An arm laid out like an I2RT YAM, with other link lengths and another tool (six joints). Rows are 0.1 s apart.
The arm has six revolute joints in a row. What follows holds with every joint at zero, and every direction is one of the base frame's.
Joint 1 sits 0.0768 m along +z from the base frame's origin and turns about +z.
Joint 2 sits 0.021 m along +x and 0.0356 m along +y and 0.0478 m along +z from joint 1 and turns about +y.
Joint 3 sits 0.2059 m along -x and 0.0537 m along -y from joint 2 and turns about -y.
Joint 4 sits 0.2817 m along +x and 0.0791 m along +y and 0.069 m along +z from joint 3 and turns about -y.
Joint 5 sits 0.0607 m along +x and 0.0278 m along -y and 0.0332 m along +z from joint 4 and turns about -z.
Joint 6 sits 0.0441 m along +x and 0.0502 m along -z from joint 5 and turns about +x.
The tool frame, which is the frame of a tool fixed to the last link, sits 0.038 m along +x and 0.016 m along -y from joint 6; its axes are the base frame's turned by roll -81.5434, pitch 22.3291 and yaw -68.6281 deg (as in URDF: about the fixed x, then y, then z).
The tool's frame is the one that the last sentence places.
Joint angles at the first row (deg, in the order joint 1, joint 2, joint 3, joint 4, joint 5, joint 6):
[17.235, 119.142, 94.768, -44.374, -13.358, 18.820]
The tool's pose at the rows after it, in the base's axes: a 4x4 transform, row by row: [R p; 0 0 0 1], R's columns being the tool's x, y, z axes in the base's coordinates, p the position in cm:
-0.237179, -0.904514, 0.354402, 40.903; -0.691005, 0.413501, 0.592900, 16.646; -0.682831, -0.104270, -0.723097, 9.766; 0, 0, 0, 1
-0.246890, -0.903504, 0.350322, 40.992; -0.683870, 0.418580, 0.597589, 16.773; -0.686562, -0.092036, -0.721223, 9.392; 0, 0, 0, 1
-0.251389, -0.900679, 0.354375, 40.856; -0.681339, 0.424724, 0.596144, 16.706; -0.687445, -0.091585, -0.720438, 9.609; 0, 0, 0, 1
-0.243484, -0.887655, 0.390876, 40.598; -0.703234, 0.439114, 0.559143, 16.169; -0.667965, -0.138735, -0.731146, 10.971; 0, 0, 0, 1
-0.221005, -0.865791, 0.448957, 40.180; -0.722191, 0.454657, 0.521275, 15.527; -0.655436, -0.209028, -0.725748, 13.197; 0, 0, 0, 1
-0.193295, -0.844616, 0.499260, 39.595; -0.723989, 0.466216, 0.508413, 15.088; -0.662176, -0.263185, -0.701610, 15.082; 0, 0, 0, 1
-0.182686, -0.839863, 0.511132, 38.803; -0.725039, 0.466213, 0.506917, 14.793; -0.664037, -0.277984, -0.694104, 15.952; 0, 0, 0, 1
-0.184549, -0.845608, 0.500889, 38.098; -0.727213, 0.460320, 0.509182, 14.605; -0.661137, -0.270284, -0.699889, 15.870; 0, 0, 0, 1
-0.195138, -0.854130, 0.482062, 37.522; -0.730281, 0.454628, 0.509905, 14.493; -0.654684, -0.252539, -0.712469, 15.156; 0, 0, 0, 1
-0.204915, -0.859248, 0.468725, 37.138; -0.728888, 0.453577, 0.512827, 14.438; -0.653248, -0.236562, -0.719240, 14.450; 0, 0, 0, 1
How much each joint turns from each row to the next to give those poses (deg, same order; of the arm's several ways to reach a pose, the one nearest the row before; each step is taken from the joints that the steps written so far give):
[-0.008, 1.855, 0.394, 0.603, -0.265, 0.382]
[0.023, 0.804, 0.377, 0.178, -0.501, 0.509]
[-0.024, -0.628, -0.433, -0.078, 0.061, 0.371]
[0.001, -2.783, -1.131, -0.471, 3.011, 0.160]
[0.006, -4.570, -1.908, 0.066, 3.405, 0.141]
[-0.007, -4.685, -2.642, 1.088, 1.667, 0.183]
[0.007, -3.199, -2.311, -0.023, 0.352, -0.142]
[-0.007, -1.662, -2.036, -0.225, -0.255, -0.296]
[0.025, -0.583, -1.896, 0.013, -0.333, -0.176]
[-0.008, -0.237, -1.543, 0.421, -0.452, 0.083]

